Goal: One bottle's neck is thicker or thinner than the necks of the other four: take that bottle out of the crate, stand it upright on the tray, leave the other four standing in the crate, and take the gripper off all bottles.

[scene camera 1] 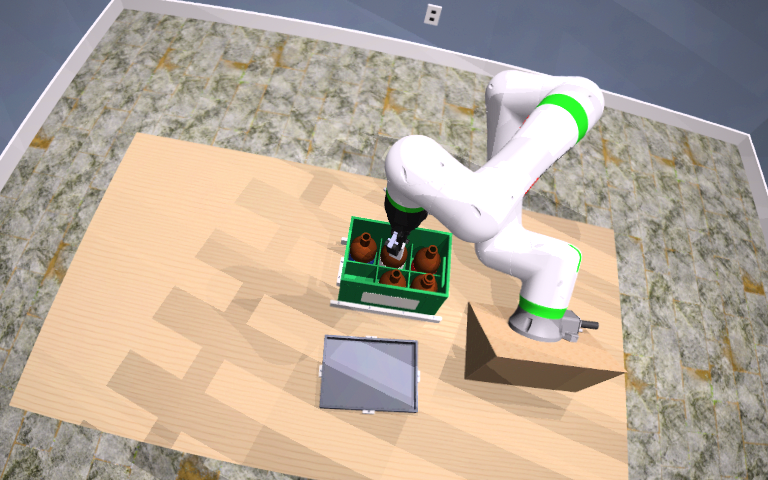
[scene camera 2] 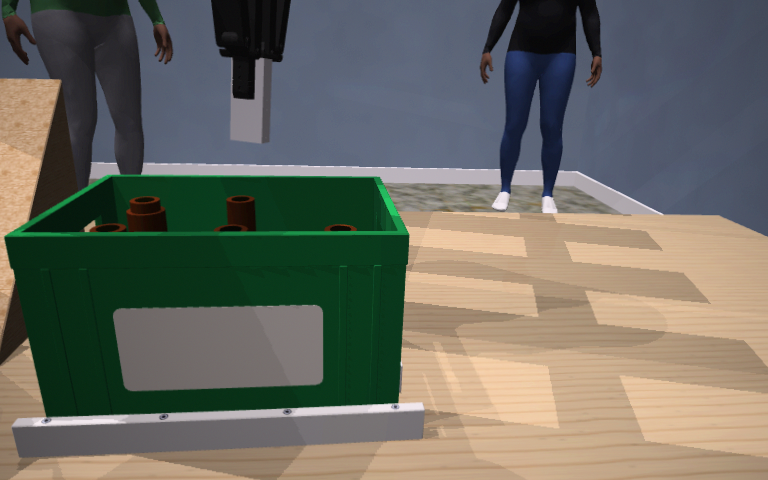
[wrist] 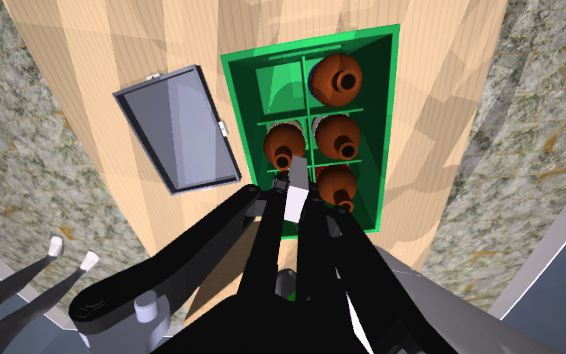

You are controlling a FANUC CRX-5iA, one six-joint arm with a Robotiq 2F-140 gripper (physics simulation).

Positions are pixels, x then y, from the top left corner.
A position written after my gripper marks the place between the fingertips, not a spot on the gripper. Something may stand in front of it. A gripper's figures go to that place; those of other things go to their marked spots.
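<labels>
My gripper (wrist: 296, 169), 20 cm from the lens. Grey tray (wrist: 175, 118), 48 cm from the lens.
</labels>
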